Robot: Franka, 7 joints.
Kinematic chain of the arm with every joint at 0, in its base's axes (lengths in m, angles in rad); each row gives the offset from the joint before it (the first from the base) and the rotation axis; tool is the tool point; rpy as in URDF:
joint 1: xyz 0 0 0.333 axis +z
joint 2: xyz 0 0 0 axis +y
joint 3: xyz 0 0 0.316 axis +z
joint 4: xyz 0.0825 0 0 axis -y
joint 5: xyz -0.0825 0 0.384 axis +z
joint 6: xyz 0 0 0 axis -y
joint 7: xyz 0.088 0 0 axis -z
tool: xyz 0 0 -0.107 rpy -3.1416 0 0
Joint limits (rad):
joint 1: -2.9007..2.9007
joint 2: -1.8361..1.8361
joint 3: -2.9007..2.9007
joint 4: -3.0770..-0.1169
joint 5: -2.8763..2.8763
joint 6: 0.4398..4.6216
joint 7: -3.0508..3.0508
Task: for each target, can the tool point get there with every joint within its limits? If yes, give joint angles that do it. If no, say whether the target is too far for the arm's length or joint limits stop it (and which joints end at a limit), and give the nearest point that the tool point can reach.
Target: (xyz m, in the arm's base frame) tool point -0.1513 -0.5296 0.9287
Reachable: yes | joints -1.2902 0.7031 -2.0451 -0.6302 1.7824 1.5349 -1.3326
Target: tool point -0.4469 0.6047 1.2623
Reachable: no: too far | nearest point -0.3207 0.4340 0.9999 | short by 0.338 m
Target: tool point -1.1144 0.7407 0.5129
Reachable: no: too far | nearest point -0.7081 0.4706 0.4473 | short by 0.492 m
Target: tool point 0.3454 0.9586 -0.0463
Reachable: no: too far | nearest point 0.2725 0.7564 0.0337 | short by 0.229 m
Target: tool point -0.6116 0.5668 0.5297
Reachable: yes | joints -0.5463 -1.4090 1.2628 -0.4126 0.2251 2.7517 -2.5124
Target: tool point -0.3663 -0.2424 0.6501
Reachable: yes | joints -0.6328 0.6601 -2.3754 -2.3563 -0.6250 3.7895 1.2618
